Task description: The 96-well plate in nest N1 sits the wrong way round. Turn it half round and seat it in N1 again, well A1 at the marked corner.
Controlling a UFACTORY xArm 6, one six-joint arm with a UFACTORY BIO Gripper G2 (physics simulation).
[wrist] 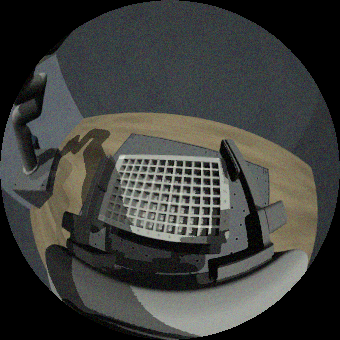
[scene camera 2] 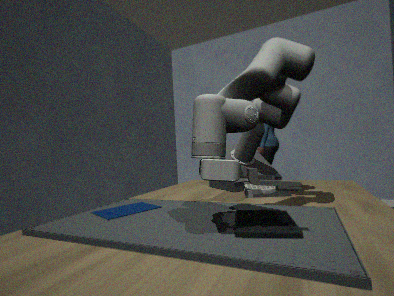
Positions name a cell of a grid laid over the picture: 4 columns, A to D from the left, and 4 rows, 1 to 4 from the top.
In view: the gripper (wrist: B2), a white 96-well plate (wrist: C3) and a dark nest (scene camera 2: C4).
The dark nest also shows in the wrist view (wrist: C3).
